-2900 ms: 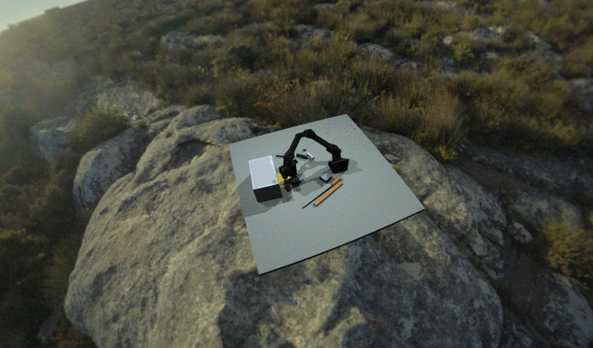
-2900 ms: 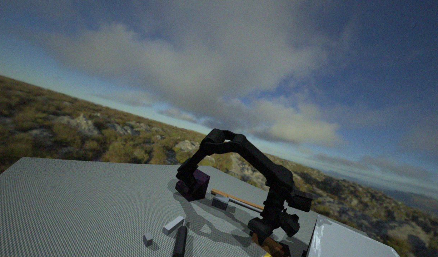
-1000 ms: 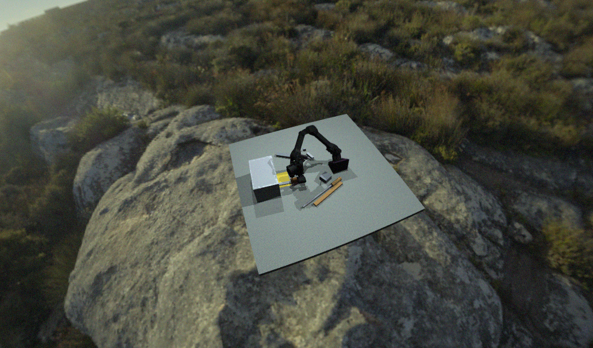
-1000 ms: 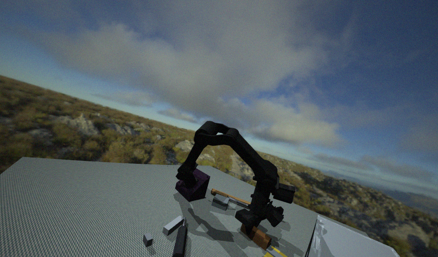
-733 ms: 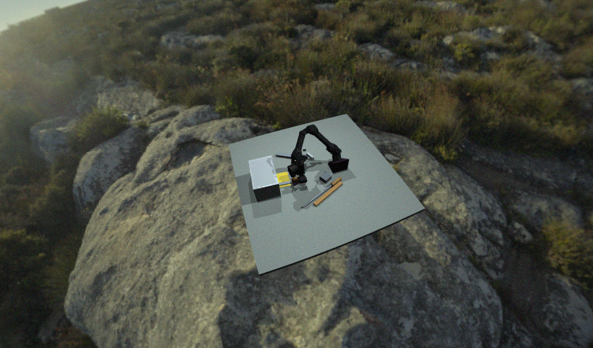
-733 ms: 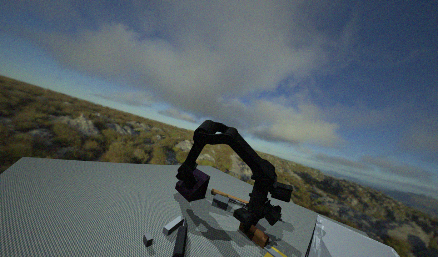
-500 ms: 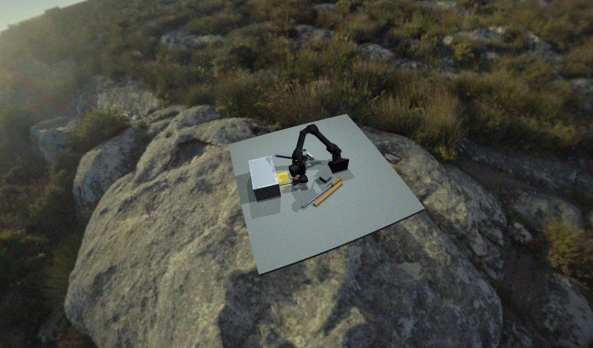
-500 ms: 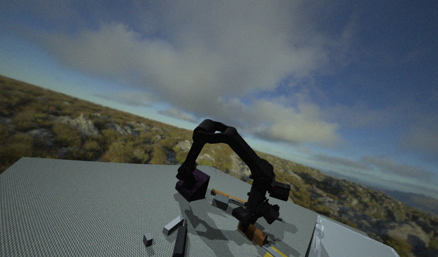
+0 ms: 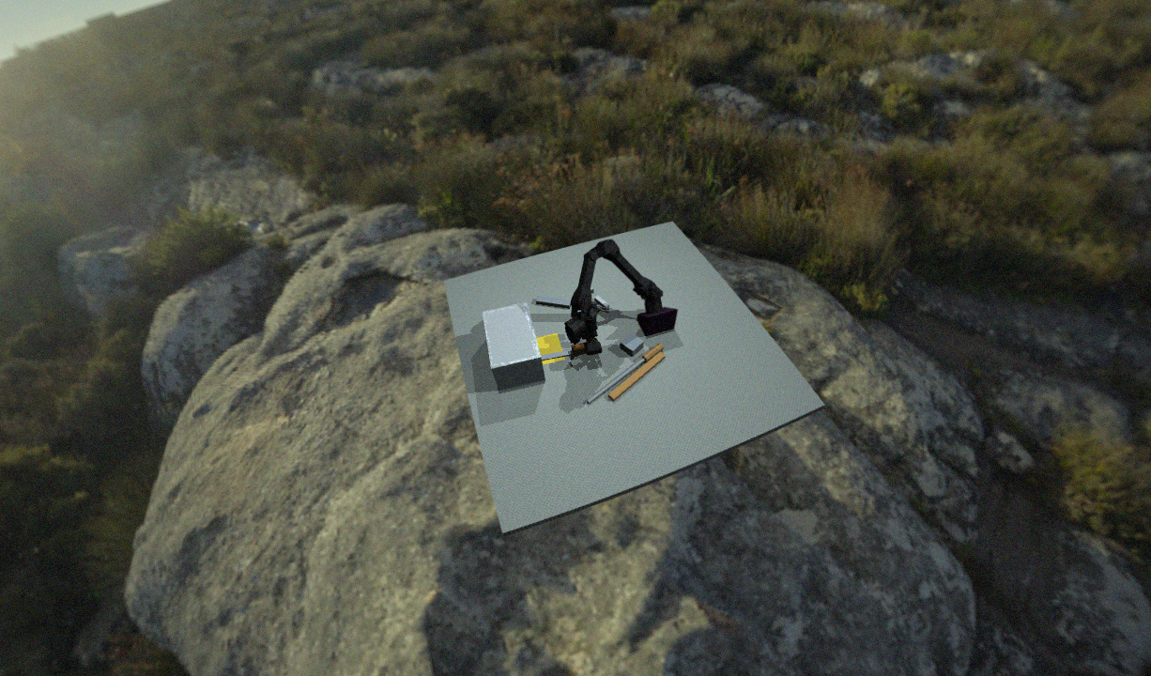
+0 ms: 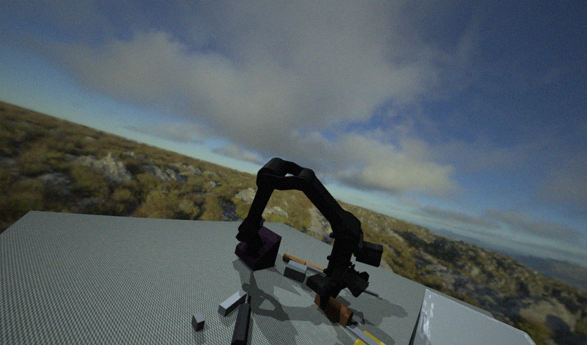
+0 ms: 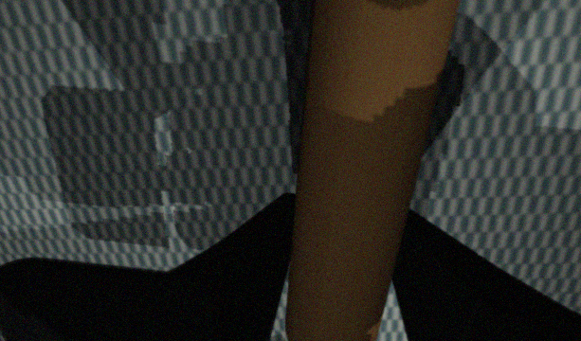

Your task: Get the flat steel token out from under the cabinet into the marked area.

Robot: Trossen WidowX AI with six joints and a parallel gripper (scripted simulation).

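Now: the grey block 160 mm behind my gripper tip, 60 mm to the left of it and 10 mm above it. The rest, counted from my gripper tip: grey bar: 220 mm to the right, 160 mm behind; then small grey cube: 310 mm to the right, 140 mm behind; then wooden stick: 210 mm to the left, 120 mm behind.
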